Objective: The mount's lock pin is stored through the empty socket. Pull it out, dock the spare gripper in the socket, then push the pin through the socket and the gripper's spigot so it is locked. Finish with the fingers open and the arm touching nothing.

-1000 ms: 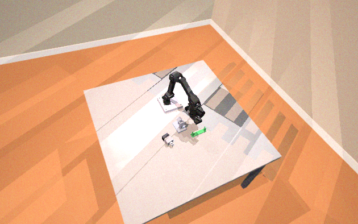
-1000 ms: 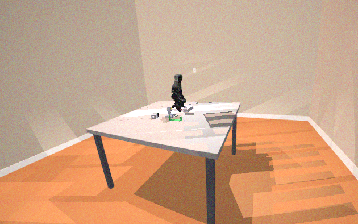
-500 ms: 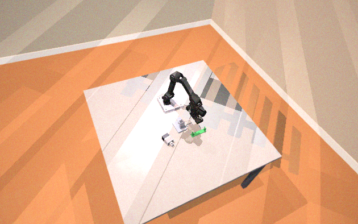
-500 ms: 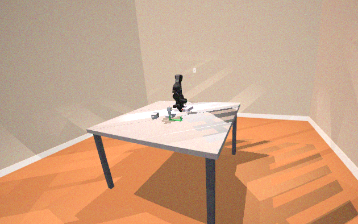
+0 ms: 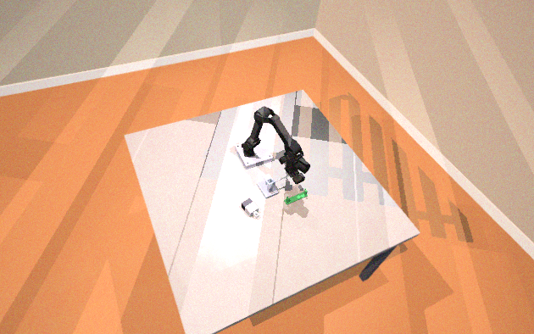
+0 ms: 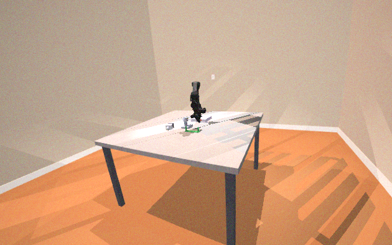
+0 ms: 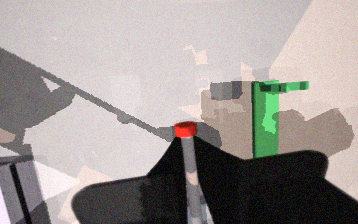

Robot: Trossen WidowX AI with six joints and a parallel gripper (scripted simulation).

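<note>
Right now the green pin holder is 110 mm ahead of my gripper tip and 30 mm below it. The rest, counted from my gripper tip: mount 140 mm to the right, 30 mm ahead; then spare gripper 270 mm to the right, 150 mm ahead, 30 mm below.
</note>
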